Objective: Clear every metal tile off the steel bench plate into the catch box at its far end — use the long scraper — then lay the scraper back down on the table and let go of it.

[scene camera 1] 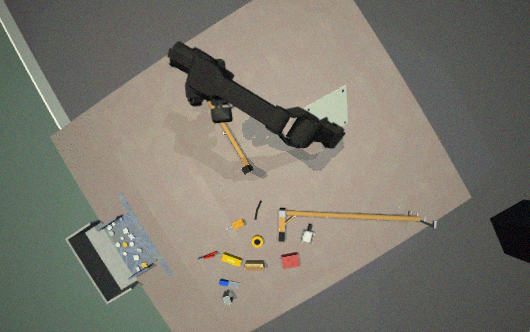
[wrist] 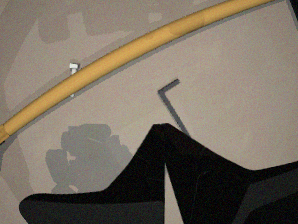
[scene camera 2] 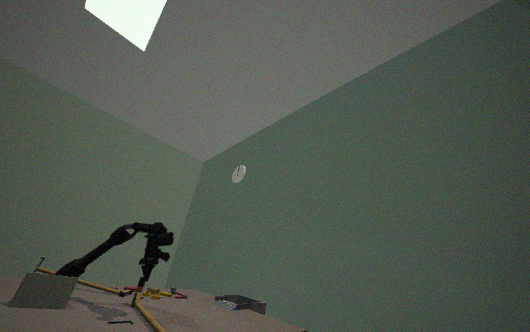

Labels:
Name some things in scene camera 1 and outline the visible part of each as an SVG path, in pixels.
My gripper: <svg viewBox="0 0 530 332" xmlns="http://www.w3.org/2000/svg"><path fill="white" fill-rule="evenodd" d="M185 82L185 93L191 106L202 106L202 102L206 100L215 107L210 109L211 118L214 123L231 122L233 120L231 107L222 107L222 105L227 105L229 102L219 97L198 96Z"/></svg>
A long scraper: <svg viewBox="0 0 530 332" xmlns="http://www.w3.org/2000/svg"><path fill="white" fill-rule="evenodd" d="M279 241L285 242L285 225L295 216L420 221L434 229L436 228L437 221L433 219L432 225L425 222L425 218L424 221L421 220L418 213L417 216L411 216L412 211L408 211L408 216L286 211L286 208L280 208Z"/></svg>

